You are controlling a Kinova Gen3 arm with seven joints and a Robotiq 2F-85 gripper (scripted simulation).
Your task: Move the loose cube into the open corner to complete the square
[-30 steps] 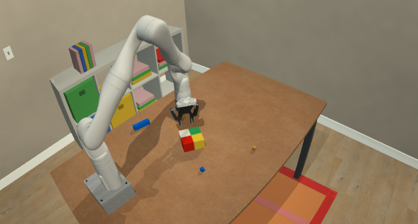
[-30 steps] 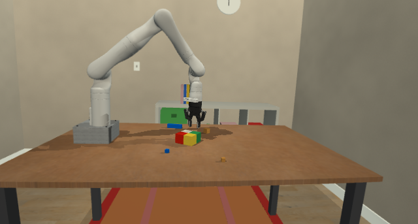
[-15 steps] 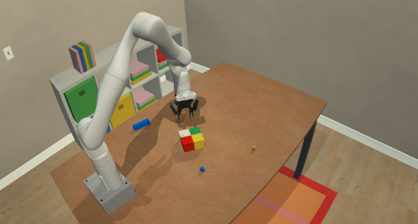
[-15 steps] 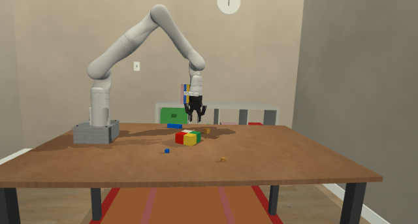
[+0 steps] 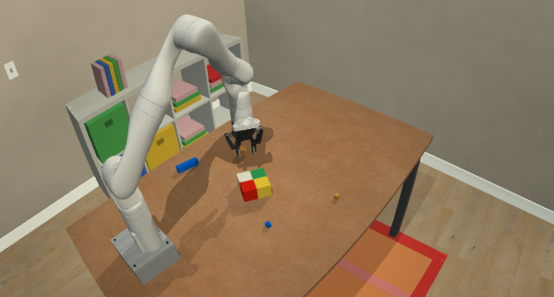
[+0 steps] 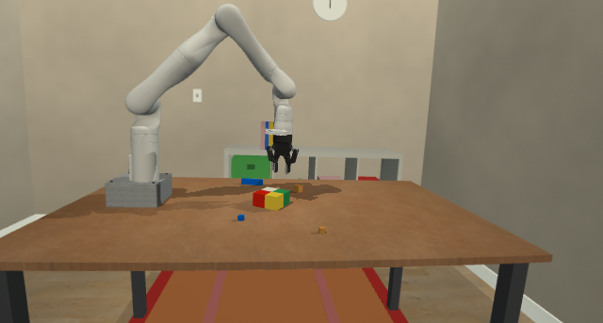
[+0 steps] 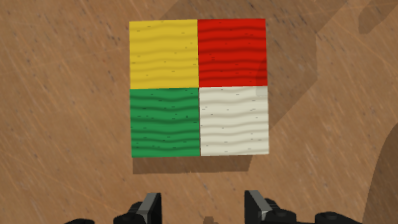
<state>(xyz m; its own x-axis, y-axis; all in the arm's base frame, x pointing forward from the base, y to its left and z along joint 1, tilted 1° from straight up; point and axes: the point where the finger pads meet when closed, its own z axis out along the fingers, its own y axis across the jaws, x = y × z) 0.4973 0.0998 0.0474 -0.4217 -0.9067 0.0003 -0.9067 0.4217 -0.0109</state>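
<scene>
My gripper is now 100 mm above the green cube and 50 mm to the left of it. Also, from my hand: red cube 100 mm below, 80 mm to the right, 60 mm behind; white cube 100 mm below, 40 mm behind, 30 mm to the right; yellow cube 100 mm to the right, 100 mm below, 20 mm behind.
</scene>
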